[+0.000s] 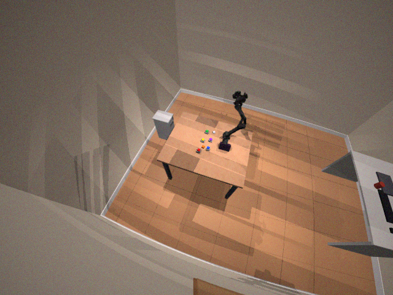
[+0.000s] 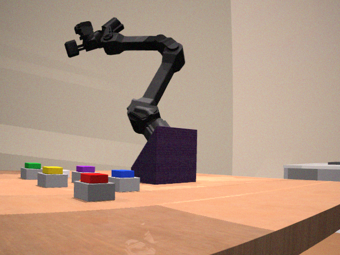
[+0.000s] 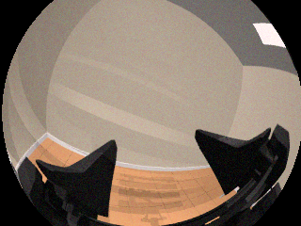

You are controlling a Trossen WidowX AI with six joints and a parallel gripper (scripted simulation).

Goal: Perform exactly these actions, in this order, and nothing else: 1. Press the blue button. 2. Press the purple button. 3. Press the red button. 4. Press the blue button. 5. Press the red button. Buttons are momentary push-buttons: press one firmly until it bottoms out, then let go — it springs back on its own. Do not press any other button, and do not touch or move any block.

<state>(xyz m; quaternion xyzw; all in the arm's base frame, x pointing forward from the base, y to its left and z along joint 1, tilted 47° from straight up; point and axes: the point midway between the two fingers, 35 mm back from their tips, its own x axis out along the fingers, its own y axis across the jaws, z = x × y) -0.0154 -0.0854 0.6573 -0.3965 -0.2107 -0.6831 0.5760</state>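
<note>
Right now my gripper tip is 130 mm short of the blue button, 680 mm to the right of it and 470 mm above it. Also, from my gripper tip: small white block 170 mm ahead, 390 mm to the left, 490 mm below; purple button 160 mm ahead, 540 mm to the left, 470 mm below; green button 260 mm ahead, 430 mm to the left, 470 mm below.
</note>
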